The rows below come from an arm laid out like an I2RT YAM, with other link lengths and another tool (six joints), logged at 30 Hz.
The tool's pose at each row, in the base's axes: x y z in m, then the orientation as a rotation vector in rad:
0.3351 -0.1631 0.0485 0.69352 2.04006 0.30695
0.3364 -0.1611 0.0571 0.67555 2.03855 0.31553
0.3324 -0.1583 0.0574 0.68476 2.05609 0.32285
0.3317 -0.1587 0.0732 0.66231 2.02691 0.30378
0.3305 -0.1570 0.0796 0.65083 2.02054 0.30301
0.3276 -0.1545 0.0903 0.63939 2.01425 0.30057
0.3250 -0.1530 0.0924 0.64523 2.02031 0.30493
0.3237 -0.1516 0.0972 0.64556 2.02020 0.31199
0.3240 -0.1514 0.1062 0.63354 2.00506 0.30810
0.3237 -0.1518 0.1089 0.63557 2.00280 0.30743
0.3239 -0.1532 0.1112 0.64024 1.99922 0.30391
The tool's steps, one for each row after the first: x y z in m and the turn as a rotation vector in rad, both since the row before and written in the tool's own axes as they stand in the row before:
-0.0054 0.0061 -0.0036 -0.01391 -0.00018 -0.00908
0.0031 0.0011 -0.0037 0.00433 0.01923 0.00691
-0.0108 0.0069 -0.0092 -0.00578 -0.03465 -0.01925
-0.0031 0.0040 -0.0044 -0.00639 -0.00701 -0.00751
-0.0052 0.0061 -0.0081 -0.00527 -0.00740 -0.00819
0.0003 0.0014 -0.0034 0.00143 0.00736 0.00506
-0.0022 0.0030 -0.0036 -0.00448 0.00203 0.00311
-0.0065 0.0044 -0.0043 -0.00704 -0.01608 -0.00804
-0.0021 0.0008 -0.0016 0.00074 -0.00218 0.00145
-0.0025 0.0000 -0.0009 0.00344 -0.00408 0.00231

